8 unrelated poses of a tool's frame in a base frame.
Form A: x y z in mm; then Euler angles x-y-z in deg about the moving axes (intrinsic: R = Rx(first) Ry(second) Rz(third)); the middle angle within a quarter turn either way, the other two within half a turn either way.
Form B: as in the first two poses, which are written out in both.
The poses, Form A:
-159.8 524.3 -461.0 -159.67 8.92 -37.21
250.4 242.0 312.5 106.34 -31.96 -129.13
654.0 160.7 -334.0 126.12 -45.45 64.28
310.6 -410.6 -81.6 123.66 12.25 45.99
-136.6 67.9 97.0 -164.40 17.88 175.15
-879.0 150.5 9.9 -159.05 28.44 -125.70
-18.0 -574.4 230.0 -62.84 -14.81 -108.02
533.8 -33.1 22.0 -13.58 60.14 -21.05
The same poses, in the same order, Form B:
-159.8 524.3 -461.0 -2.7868 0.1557 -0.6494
250.4 242.0 312.5 1.8560 -0.5578 -2.2537
654.0 160.7 -334.0 2.2012 -0.7933 1.1219
310.6 -410.6 -81.6 2.1583 0.2138 0.8027
-136.6 67.9 97.0 -2.8693 0.3121 3.0569
-879.0 150.5 9.9 -2.7759 0.4964 -2.1939
-18.0 -574.4 230.0 -1.0968 -0.2585 -1.8853
533.8 -33.1 22.0 -0.2370 1.0496 -0.3674

